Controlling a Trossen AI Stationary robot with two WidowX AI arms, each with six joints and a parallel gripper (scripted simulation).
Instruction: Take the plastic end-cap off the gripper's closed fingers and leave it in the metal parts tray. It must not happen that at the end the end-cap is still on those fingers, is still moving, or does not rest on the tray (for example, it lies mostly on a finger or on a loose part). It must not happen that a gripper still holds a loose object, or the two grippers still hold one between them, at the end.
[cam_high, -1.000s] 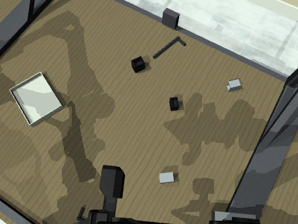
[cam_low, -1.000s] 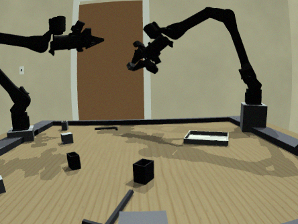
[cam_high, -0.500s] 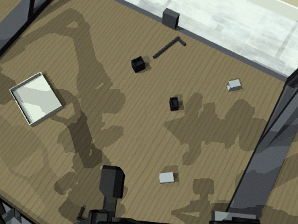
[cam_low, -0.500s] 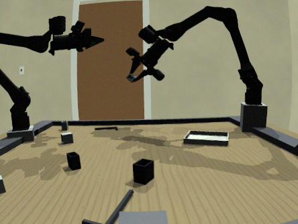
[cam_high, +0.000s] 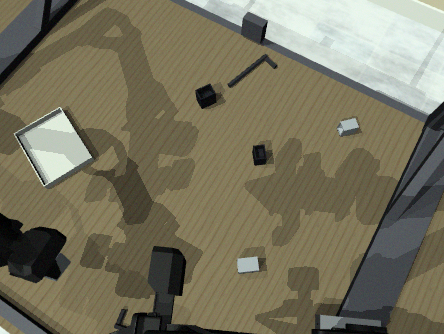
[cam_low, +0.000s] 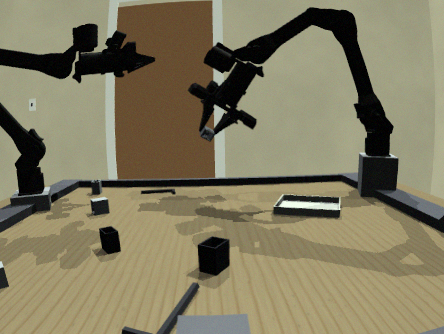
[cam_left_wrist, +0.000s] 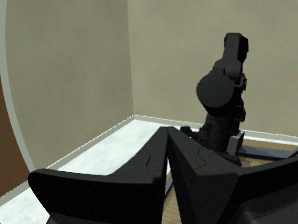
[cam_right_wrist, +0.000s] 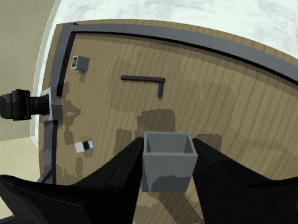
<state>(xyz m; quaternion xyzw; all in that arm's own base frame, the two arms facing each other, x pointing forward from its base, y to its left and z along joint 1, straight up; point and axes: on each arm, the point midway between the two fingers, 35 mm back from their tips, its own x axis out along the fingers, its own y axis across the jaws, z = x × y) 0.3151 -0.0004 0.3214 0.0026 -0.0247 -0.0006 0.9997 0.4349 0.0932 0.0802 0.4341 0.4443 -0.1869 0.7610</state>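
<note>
The grey plastic end-cap is 1 cm behind my right hand, 1 cm to the left of it and 3 cm below it. Also, from my right hand: metal parts tray (18 cm behind, 19 cm to the right, 18 cm below); L-shaped dark bar (55 cm behind, 10 cm to the left, 18 cm below).
</note>
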